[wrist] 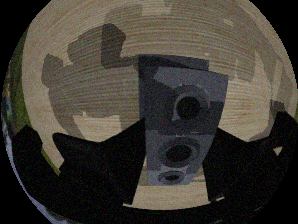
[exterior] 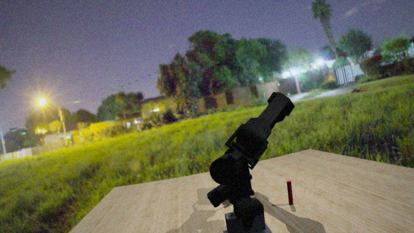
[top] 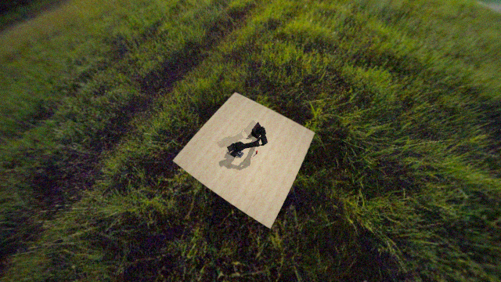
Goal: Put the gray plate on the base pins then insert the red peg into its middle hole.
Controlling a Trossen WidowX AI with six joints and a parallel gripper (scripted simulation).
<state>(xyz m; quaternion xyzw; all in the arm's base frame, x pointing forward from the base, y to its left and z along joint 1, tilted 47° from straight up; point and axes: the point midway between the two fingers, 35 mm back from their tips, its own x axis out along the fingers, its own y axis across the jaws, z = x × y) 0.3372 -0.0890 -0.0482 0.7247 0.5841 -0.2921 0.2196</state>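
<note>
Now: gripper tip 20 cm to the right of the red peg, 9 cm past it and 2 cm below it. The rest, counted from my gripper tip: gray plate (3 cm above).
</note>
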